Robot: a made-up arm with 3 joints. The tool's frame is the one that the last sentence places. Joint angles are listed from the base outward.
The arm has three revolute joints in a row. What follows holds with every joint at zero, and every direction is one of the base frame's. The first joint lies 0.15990 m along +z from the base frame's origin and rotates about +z. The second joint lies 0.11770 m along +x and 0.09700 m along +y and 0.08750 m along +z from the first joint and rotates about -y. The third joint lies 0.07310 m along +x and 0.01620 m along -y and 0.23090 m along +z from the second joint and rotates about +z. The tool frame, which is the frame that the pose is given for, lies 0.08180 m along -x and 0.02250 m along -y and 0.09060 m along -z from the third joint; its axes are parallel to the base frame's.
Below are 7 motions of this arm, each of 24 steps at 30 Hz.
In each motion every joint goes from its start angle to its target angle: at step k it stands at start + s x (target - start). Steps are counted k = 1, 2, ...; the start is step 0. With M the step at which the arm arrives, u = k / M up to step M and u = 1 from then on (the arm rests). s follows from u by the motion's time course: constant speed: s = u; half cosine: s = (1 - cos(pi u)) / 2; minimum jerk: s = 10 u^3 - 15 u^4 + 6 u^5.
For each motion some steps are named. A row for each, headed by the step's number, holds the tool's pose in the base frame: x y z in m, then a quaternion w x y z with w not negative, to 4 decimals.
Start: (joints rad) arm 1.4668 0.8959 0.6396
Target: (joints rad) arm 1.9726 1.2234 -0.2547
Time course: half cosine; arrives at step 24
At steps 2, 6, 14, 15, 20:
2: -0.0128 0.0213 0.3500 0.4480 0.1798 -0.3968 0.7807
6: -0.0210 0.0121 0.3399 0.4625 0.2244 -0.3954 0.7612
14: -0.0487 -0.0213 0.3048 0.5087 0.3948 -0.3439 0.6835
15: -0.0519 -0.0257 0.3008 0.5136 0.4161 -0.3318 0.6730
20: -0.0633 -0.0430 0.2873 0.5307 0.4950 -0.2730 0.6316

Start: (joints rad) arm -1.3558 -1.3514 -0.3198
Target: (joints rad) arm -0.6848 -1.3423 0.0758
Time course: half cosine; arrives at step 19
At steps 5, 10, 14, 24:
5: 0.1557 -0.2136 0.2896 0.5703 0.2973 0.5496 -0.5332
10: 0.1939 -0.1745 0.2890 0.6669 0.2675 0.5632 -0.4081
14: 0.2180 -0.1397 0.2872 0.7237 0.2438 0.5727 -0.2980
24: 0.2288 -0.1195 0.2858 0.7471 0.2308 0.5775 -0.2348

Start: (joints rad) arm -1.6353 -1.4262 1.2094
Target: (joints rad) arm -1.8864 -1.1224 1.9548
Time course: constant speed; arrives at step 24
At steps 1, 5, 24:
1: -0.0239 -0.2659 0.2024 0.7449 0.6441 0.0827 -0.1531
5: -0.0355 -0.2689 0.1997 0.7666 0.6293 0.0281 -0.1249
24: -0.0798 -0.2876 0.1959 0.8461 0.5000 -0.1824 0.0289

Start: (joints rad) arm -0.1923 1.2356 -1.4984
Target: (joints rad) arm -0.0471 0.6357 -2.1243
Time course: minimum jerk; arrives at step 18
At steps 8, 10, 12, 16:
8: 0.0571 0.1590 0.3783 0.5174 0.3452 -0.3312 -0.7095
10: 0.0760 0.1585 0.3959 0.4969 0.3276 -0.2677 -0.7577
12: 0.0957 0.1577 0.4083 0.4738 0.3040 -0.2139 -0.7984
16: 0.1186 0.1568 0.4175 0.4448 0.2714 -0.1615 -0.8381

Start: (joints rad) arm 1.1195 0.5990 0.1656
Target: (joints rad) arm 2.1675 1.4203 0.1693
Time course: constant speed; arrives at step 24
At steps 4, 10, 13, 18, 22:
4: -0.0377 0.0322 0.3488 0.6952 0.1923 -0.3040 0.6224
10: -0.0450 0.0027 0.3269 0.5804 0.2902 -0.3484 0.6764
13: -0.0440 -0.0107 0.3147 0.5201 0.3434 -0.3614 0.6935
18: -0.0374 -0.0290 0.2927 0.4178 0.4358 -0.3687 0.7068
22: -0.0294 -0.0394 0.2742 0.3367 0.5109 -0.3611 0.7037

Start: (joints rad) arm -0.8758 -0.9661 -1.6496
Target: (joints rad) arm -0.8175 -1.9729 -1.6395
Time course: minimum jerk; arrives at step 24
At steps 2, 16, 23, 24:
2: 0.2963 -0.0989 0.2794 0.2683 -0.1762 0.4322 -0.8427
16: 0.2862 -0.0699 0.1654 0.2093 -0.3046 0.7086 -0.6011
23: 0.2734 -0.0519 0.1408 0.1852 -0.3331 0.7644 -0.5199
24: 0.2734 -0.0518 0.1407 0.1852 -0.3332 0.7646 -0.5197

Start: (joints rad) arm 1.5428 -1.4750 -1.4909
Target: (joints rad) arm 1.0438 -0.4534 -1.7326
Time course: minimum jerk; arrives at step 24
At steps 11, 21, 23, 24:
11: -0.0957 0.2964 0.2727 0.8595 -0.4955 0.0539 -0.1127
21: -0.0253 0.2886 0.3436 0.9174 -0.2290 0.0418 -0.3229
23: -0.0237 0.2877 0.3454 0.9172 -0.2214 0.0409 -0.3287
24: -0.0237 0.2877 0.3455 0.9172 -0.2210 0.0408 -0.3290

